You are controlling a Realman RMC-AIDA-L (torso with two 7-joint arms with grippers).
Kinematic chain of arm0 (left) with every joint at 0, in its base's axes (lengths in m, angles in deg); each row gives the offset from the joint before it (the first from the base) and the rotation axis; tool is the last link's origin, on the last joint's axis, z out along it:
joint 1: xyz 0 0 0.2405 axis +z
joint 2: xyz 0 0 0 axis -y
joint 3: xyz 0 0 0.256 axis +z
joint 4: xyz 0 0 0 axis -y
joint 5: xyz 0 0 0.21 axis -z
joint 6: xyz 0 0 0 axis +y
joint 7: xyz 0 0 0.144 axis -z
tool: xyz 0 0 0
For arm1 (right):
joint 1: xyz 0 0 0.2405 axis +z
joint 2: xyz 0 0 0 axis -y
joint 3: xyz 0 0 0.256 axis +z
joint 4: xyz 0 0 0 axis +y
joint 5: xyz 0 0 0.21 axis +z
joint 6: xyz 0 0 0 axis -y
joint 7: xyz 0 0 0.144 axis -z
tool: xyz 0 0 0
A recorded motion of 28 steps. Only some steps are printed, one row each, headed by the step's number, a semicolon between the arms.
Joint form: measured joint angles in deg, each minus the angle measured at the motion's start. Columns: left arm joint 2, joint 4, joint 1, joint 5, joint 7, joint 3, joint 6; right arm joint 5, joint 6, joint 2, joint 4, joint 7, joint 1, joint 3.
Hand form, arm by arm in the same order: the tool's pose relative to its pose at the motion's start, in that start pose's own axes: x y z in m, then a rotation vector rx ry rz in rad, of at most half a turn. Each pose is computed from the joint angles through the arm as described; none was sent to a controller.
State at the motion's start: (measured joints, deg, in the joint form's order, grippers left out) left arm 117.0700 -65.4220 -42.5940 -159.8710 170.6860 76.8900 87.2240; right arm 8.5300 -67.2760 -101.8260 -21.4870 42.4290 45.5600 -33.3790
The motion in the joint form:
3: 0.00 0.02 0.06 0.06 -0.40 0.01 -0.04; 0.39 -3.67 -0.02 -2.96 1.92 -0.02 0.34
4: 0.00 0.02 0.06 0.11 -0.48 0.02 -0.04; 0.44 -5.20 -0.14 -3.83 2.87 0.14 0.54
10: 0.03 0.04 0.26 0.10 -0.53 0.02 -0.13; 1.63 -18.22 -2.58 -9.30 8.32 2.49 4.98
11: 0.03 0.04 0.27 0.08 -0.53 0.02 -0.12; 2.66 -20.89 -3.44 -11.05 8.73 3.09 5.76
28: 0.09 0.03 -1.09 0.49 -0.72 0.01 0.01; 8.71 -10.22 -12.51 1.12 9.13 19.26 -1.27
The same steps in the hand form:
3: -0.0003 -0.0001 0.0003 -0.0010 -0.0002 0.0062; -0.0034 0.0009 -0.0099 -0.0187 0.0003 -0.0341
4: -0.0003 0.0001 0.0003 -0.0018 -0.0001 0.0077; -0.0045 0.0034 -0.0127 -0.0316 0.0048 -0.0532
10: -0.0013 -0.0004 0.0011 -0.0022 -0.0013 0.0059; -0.0126 0.0431 -0.0274 -0.2187 0.0271 -0.1571
11: -0.0014 -0.0005 0.0012 -0.0019 -0.0016 0.0058; -0.0166 0.0541 -0.0317 -0.2631 0.0172 -0.1723
28: 0.0064 0.0056 -0.0033 -0.0085 0.0125 0.0271; -0.0741 0.2157 0.0008 -0.4027 -0.0112 -0.4804

